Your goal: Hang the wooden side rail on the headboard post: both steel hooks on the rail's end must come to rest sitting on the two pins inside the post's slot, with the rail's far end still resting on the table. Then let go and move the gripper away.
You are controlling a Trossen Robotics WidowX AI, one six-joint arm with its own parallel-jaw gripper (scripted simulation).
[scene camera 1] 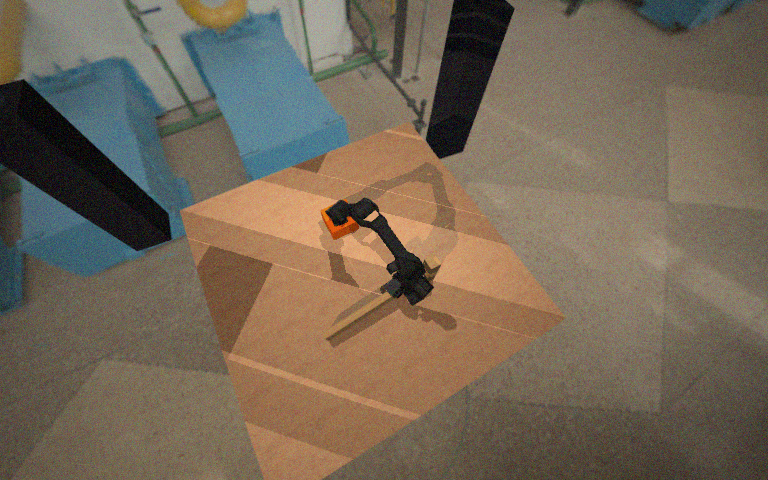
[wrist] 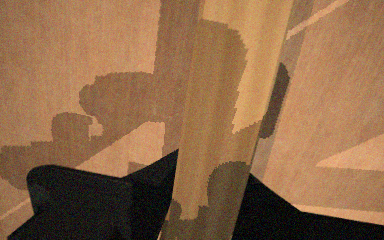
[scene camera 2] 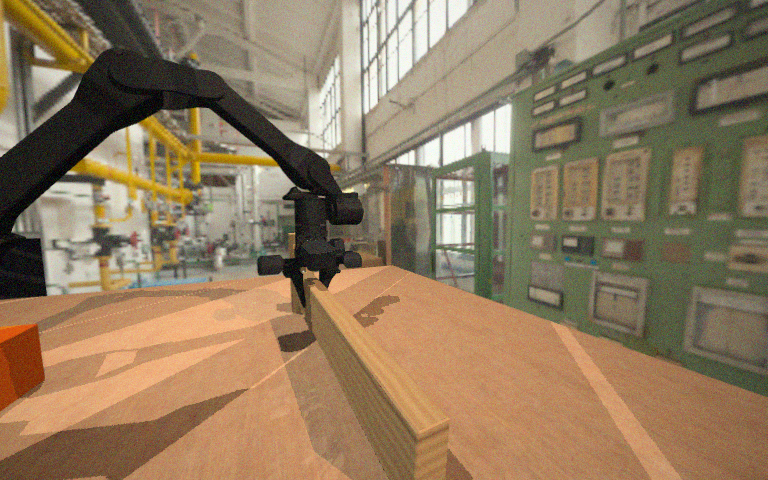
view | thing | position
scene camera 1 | wooden side rail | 343, 325
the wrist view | my gripper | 203, 157
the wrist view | wooden side rail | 235, 58
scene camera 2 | my gripper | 312, 306
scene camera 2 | wooden side rail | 404, 426
